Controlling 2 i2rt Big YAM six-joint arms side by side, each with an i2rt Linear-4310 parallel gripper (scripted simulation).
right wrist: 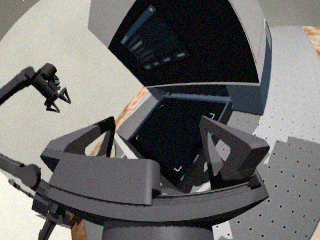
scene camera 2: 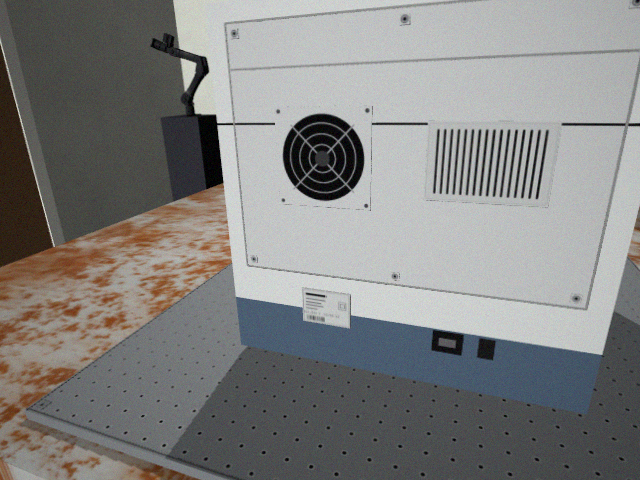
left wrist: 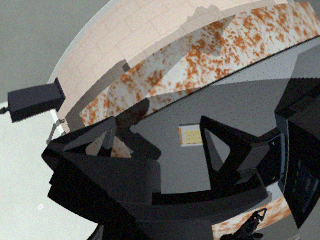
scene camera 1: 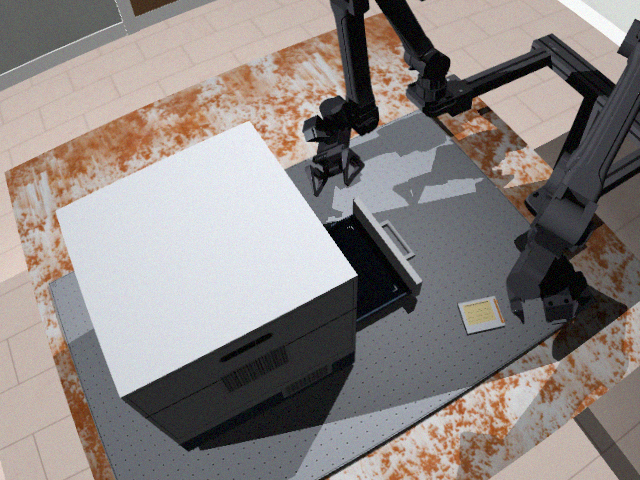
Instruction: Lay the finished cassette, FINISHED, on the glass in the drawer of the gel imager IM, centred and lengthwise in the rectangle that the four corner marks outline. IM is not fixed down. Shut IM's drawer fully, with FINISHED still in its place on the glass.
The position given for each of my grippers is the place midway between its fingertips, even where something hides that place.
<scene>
I see my left gripper (scene camera 1: 548, 317), my right gripper (scene camera 1: 330, 190) and a gel imager IM (scene camera 2: 441, 198).
The gel imager IM also shows in the right wrist view (right wrist: 159, 50) and in scene camera 1 (scene camera 1: 215, 292). My left gripper is seen too in the left wrist view (left wrist: 157, 120). My right gripper shows as well in the right wrist view (right wrist: 157, 120).
</scene>
